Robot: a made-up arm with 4 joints.
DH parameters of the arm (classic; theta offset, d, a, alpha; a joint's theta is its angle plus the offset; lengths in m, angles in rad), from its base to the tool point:
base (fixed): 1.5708 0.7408 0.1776 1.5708
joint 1: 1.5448 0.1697 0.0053 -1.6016
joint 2: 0 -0.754 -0.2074 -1.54
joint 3: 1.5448 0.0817 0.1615 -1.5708
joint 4: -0.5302 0 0.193 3.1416
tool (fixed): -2.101 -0.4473 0 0
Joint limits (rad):
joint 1: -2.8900..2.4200
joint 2: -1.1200..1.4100
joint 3: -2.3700..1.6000
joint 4: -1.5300..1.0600
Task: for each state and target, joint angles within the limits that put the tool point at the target. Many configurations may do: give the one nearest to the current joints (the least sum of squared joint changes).
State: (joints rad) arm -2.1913 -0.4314 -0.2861 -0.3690
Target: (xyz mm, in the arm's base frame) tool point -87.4 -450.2 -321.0
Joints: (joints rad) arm -1.5819 -0.0595 -0.1257 -0.4742
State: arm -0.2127 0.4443 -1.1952 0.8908
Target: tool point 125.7 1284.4 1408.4
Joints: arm 0.6002 0.3057 -1.2119 0.5537
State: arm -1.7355 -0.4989 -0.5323 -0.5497
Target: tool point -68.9 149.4 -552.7
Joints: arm -1.5384 -0.4661 -1.0335 -0.2207
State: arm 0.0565 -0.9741 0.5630 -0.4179
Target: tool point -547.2 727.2 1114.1
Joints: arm 0.7090 -1.1200 0.6840 -0.7790
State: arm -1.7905 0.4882 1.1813 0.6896
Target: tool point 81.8 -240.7 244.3
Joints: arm -1.1868 -0.0541 1.5660 0.5385
